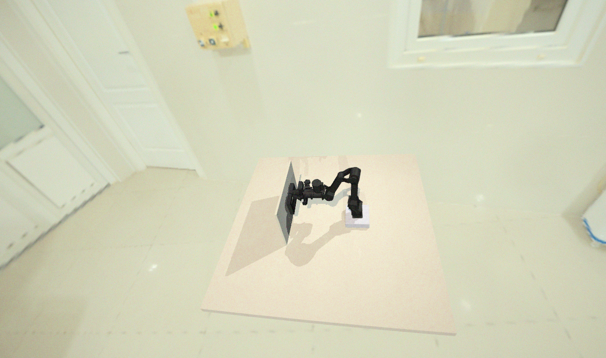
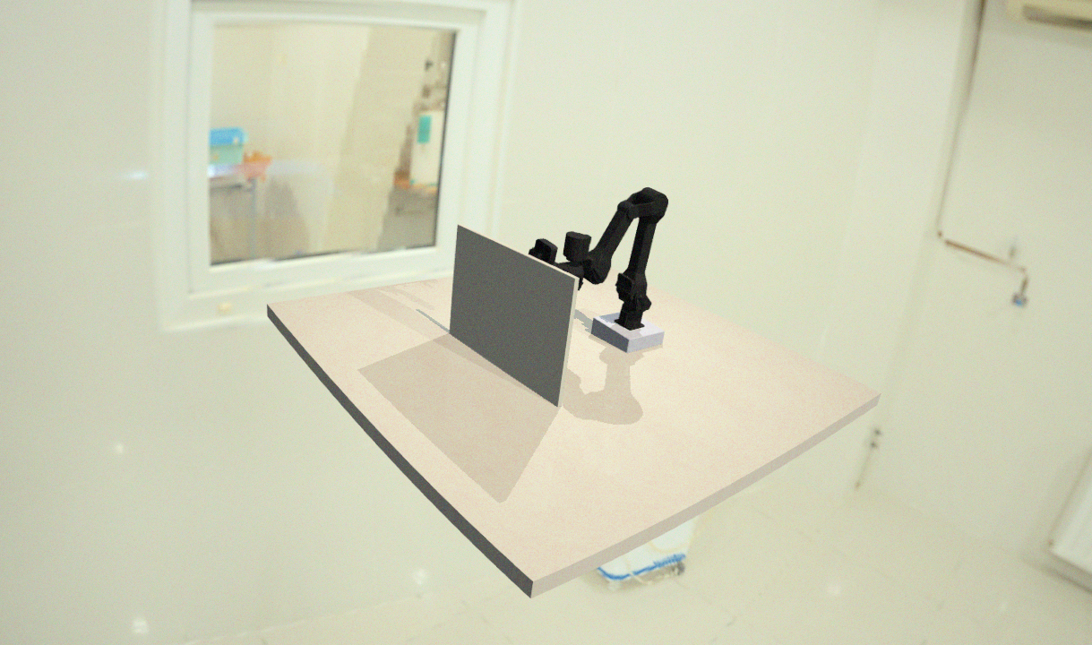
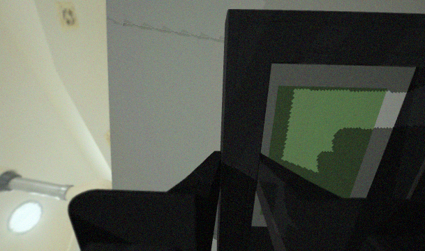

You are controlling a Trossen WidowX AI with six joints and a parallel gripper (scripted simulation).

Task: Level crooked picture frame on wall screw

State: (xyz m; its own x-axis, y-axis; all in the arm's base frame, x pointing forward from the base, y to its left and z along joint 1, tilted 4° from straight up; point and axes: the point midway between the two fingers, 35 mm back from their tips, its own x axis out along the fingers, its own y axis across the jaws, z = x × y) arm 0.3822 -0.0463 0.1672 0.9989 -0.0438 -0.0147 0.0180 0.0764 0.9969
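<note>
Now: the picture frame 50 mm below my gripper tip. The rest, counted from my gripper tip: wall panel 20 mm ahead, 10 mm to the left, 60 mm below.
</note>
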